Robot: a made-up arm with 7 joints. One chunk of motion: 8 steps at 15 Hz.
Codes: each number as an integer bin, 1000 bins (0 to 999) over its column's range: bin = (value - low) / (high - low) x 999, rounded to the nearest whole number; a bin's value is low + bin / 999 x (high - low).
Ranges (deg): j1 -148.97..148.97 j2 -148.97..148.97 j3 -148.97..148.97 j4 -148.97..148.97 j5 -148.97..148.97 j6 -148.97..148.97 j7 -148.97..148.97
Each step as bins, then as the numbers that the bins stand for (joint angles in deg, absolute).
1 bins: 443 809 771 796 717 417 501
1 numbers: -16.85 92.30 80.97 88.43 64.87 -24.60 0.45
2 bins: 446 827 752 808 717 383 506
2 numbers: -15.96 97.67 75.31 92.01 64.87 -34.74 1.94
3 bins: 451 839 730 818 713 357 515
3 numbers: -14.46 101.25 68.74 94.99 63.67 -42.50 4.62
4 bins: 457 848 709 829 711 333 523
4 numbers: -12.68 103.94 62.48 98.27 63.08 -49.66 7.01
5 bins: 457 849 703 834 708 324 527
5 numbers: -12.68 104.23 60.69 99.76 62.18 -52.34 8.20
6 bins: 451 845 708 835 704 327 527
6 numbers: -14.46 103.04 62.18 100.06 60.99 -51.45 8.20
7 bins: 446 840 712 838 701 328 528
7 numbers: -15.96 101.55 63.38 100.95 60.10 -51.15 8.50
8 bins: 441 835 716 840 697 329 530
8 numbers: -17.45 100.06 64.57 101.55 58.90 -50.85 9.10
